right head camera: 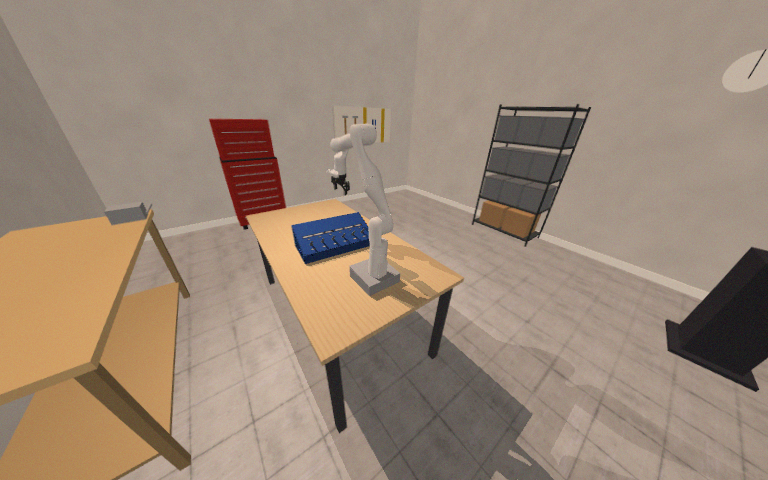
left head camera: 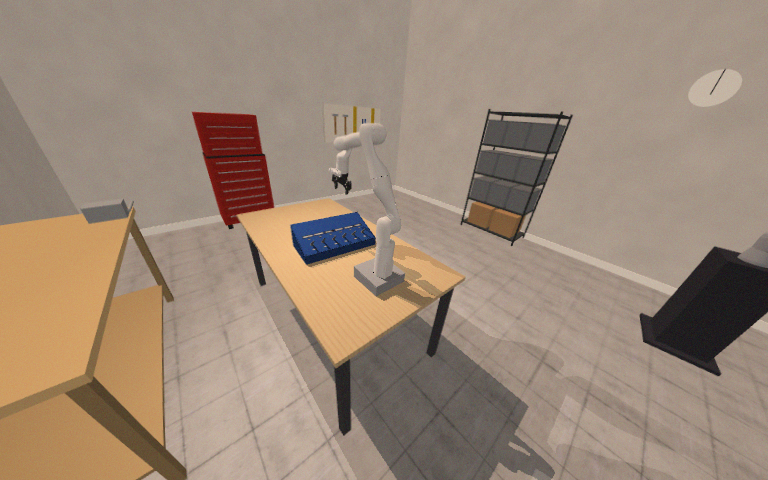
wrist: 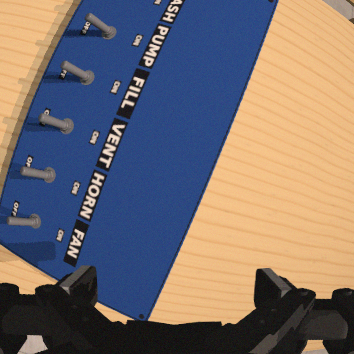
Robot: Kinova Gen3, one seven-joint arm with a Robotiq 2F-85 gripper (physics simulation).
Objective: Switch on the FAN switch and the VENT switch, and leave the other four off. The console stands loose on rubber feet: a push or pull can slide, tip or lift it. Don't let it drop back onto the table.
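Pixels of known places: gripper, fingertip midpoint: [right head camera: 340, 192] [left head camera: 341, 191] [wrist: 175, 286]; arm's base at its link origin: [right head camera: 376, 272] [left head camera: 381, 272].
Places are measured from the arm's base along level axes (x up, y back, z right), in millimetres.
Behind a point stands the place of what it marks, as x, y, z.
The blue console [left head camera: 331, 226] {62, -535, 52} [right head camera: 329, 227] {61, -536, 35} [wrist: 175, 125] {72, -564, 44} sits on the wooden table [left head camera: 339, 322] {-64, 71, -339} [right head camera: 334, 322] {-65, 89, -329} [wrist: 280, 165] {-65, -820, 64}. In the wrist view, the FAN lever [wrist: 22, 220] {47, -386, 206} and VENT lever [wrist: 56, 123] {45, -415, 69} lean to their OFF marks. The HORN lever [wrist: 37, 173] {47, -400, 137}, FILL lever [wrist: 77, 72] {45, -428, -1} and PUMP lever [wrist: 101, 26] {44, -443, -71} also lean to OFF. The sixth lever, by the partly cut-off label ending "ASH", is outside the wrist view. My gripper [left head camera: 341, 184] {294, -532, 139} [right head camera: 340, 185] {294, -532, 139} [wrist: 175, 286] {294, -532, 139} is open and empty, high above the table, past the FAN end of the console.
The arm's grey base [left head camera: 378, 277] {2, 20, -47} [right head camera: 373, 276] {5, 21, -41} stands on the table near the console's switch side. A second wooden table [left head camera: 50, 271] [right head camera: 56, 271] is at the left. A red tool cabinet [left head camera: 240, 183] [right head camera: 252, 183] and a shelf rack [left head camera: 477, 164] [right head camera: 487, 164] stand farther back.
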